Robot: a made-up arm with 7 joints.
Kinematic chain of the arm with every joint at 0, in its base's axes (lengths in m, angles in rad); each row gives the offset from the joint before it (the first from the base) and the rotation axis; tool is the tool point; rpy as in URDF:
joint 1: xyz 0 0 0.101 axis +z
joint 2: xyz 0 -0.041 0.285 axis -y
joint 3: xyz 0 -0.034 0.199 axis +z
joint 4: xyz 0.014 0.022 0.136 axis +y
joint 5: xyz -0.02 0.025 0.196 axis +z
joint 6: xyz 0 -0.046 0.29 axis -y
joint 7: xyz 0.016 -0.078 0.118 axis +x
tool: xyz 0 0 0 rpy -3.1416 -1.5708 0
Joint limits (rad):
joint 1: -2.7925..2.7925
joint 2: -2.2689..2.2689
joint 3: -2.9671..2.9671
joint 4: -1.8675..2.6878
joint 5: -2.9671..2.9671
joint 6: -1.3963..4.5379
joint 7: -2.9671..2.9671
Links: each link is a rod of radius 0.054 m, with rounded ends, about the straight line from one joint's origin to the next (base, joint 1, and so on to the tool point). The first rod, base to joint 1, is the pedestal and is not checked.
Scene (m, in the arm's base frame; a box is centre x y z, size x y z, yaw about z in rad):
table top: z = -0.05
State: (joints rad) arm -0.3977 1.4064 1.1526 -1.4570 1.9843 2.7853 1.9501
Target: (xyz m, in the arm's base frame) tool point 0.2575 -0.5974 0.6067
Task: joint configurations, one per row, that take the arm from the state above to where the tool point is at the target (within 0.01 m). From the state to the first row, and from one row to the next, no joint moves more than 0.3 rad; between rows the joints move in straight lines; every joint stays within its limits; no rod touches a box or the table.
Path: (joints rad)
1: -0.1403 1.3496 1.2106 -1.4666 1.9723 2.6902 1.9501
2: 0.1171 1.2928 1.2686 -1.4761 1.9604 2.5952 1.9501
3: 0.3745 1.2360 1.3266 -1.4857 1.9484 2.5001 1.9501
4: 0.6319 1.1792 1.3846 -1.4953 1.9364 2.4050 1.9501
5: 0.8893 1.1224 1.4426 -1.5049 1.9245 2.3100 1.9501
6: 1.1467 1.0656 1.5005 -1.5144 1.9125 2.2149 1.9501

